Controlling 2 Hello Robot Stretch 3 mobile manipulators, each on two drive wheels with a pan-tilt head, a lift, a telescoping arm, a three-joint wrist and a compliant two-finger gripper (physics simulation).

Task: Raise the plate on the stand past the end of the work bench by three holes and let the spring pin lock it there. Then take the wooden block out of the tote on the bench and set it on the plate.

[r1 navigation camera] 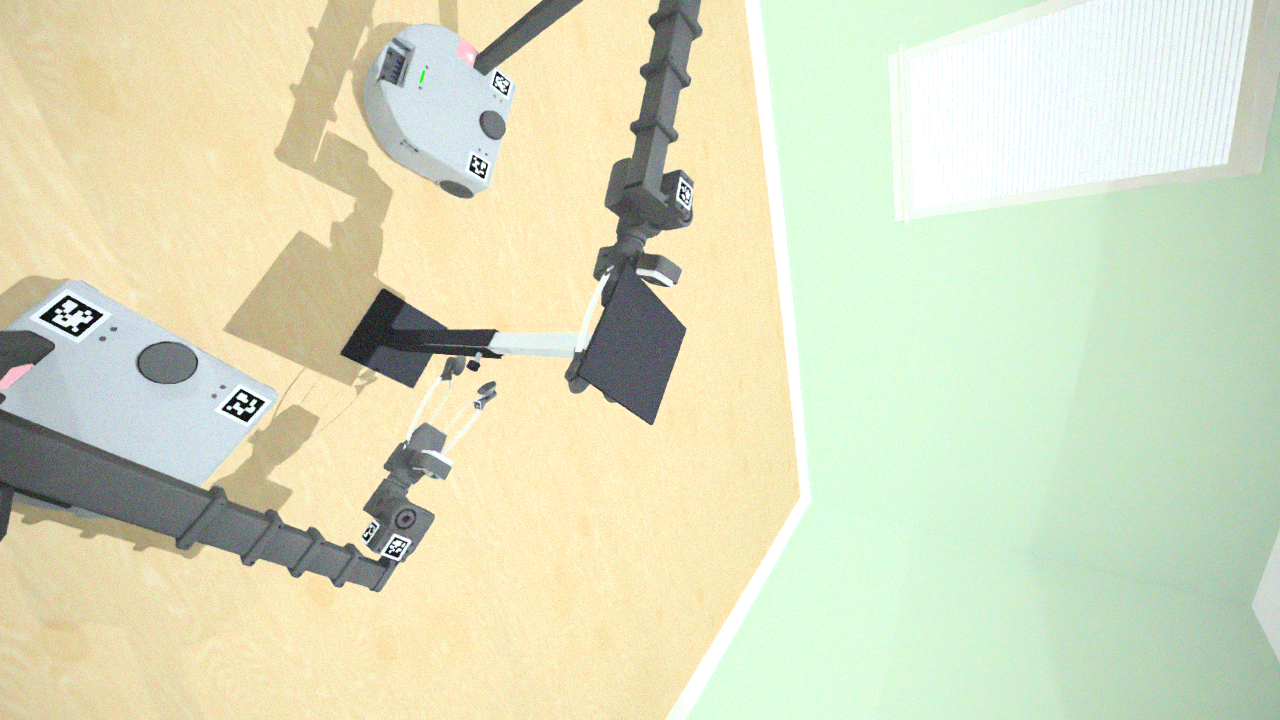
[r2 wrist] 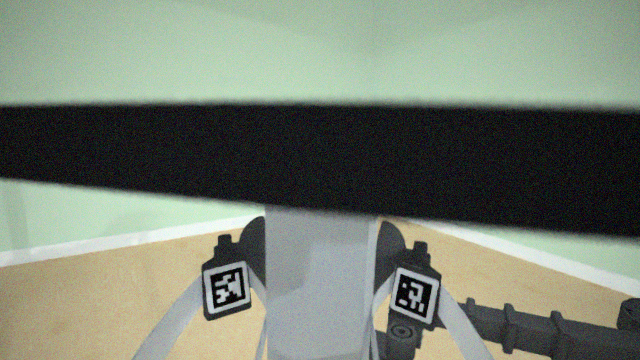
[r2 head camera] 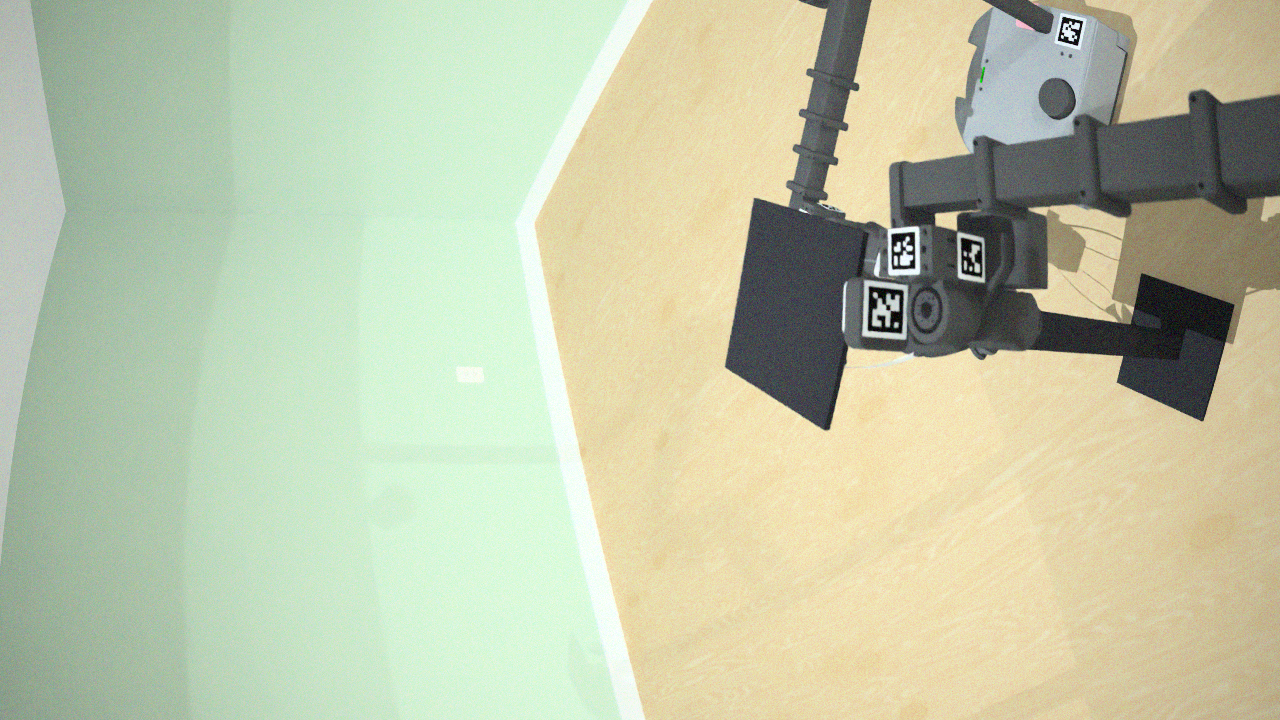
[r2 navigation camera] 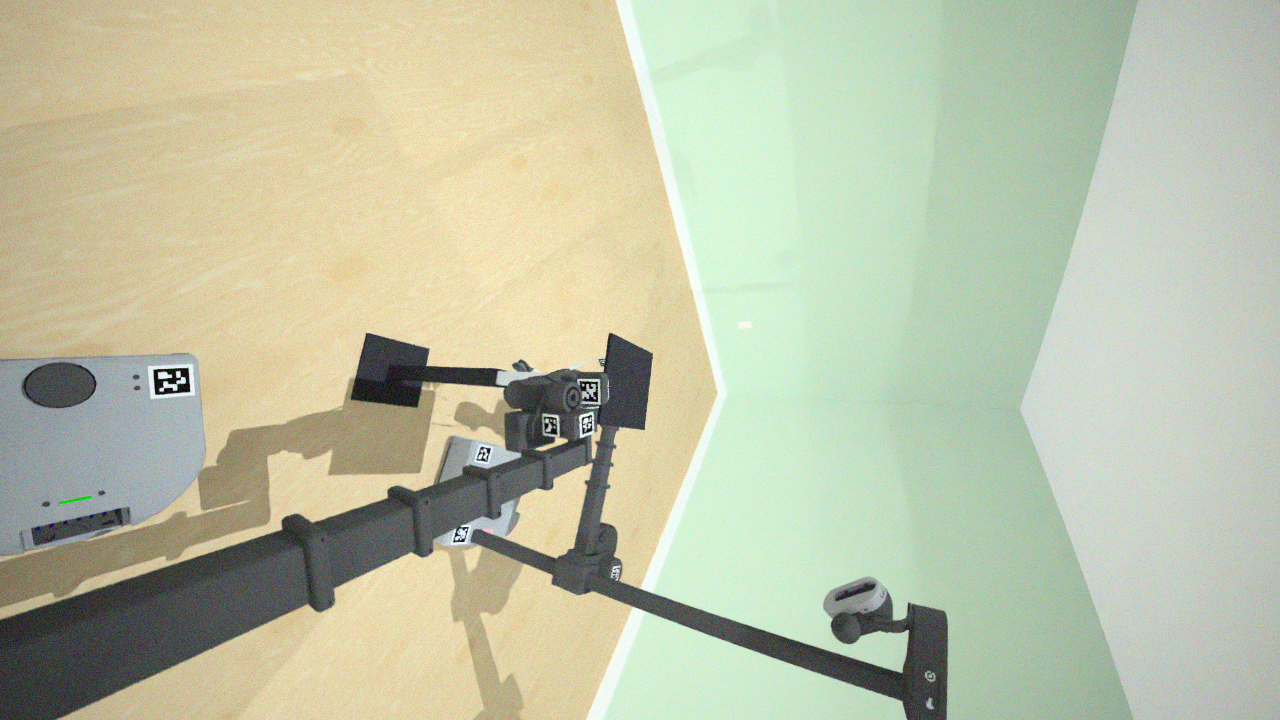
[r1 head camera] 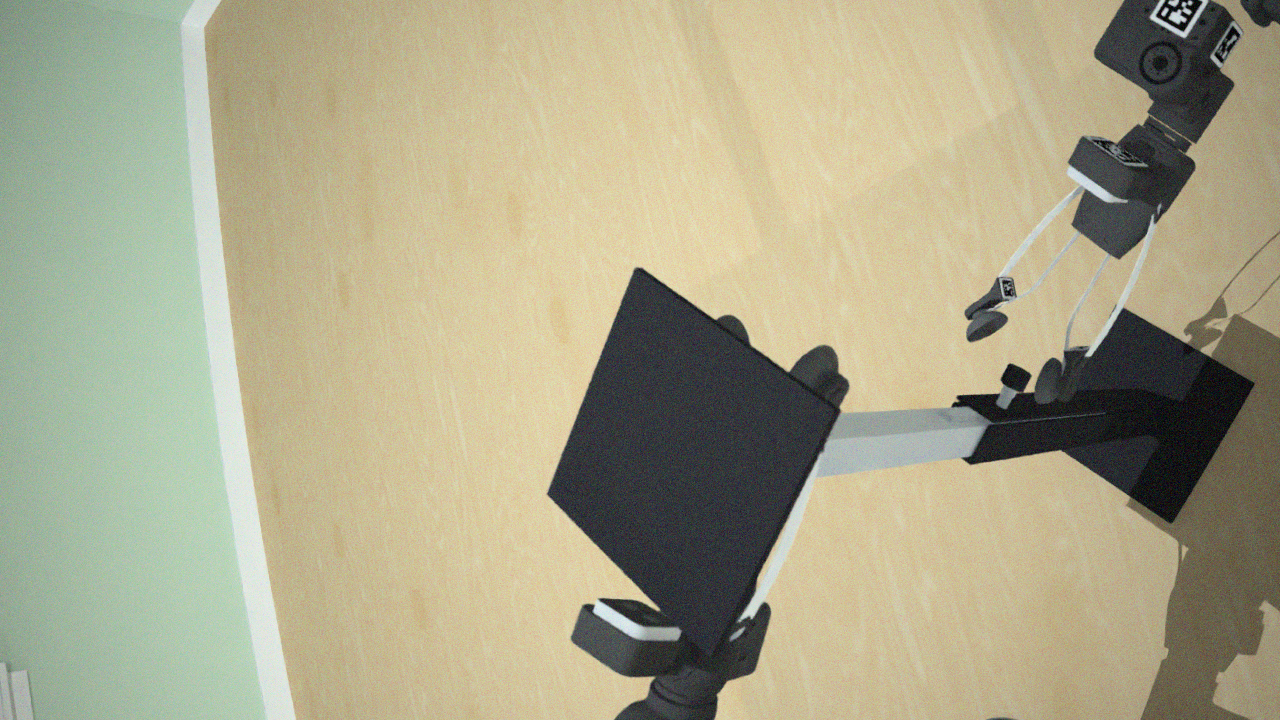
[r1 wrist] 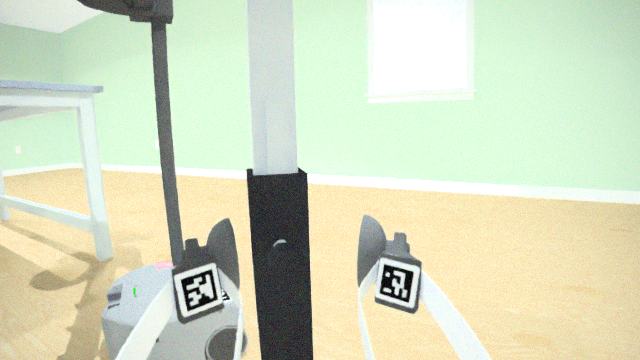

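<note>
The square black plate tops the grey inner post of the stand. The r2 gripper is shut on the post just under the plate, a pad against each side. The r1 gripper is open at the black sleeve. The pin knob shows between its fingertips in the r1 wrist view. Whether the pin is seated cannot be told. Tote and block do not show.
The work bench stands at the left in the r1 wrist view. The r2 base stands near the stand's black foot. The r1 arm reaches in from another side, below the r2 arm.
</note>
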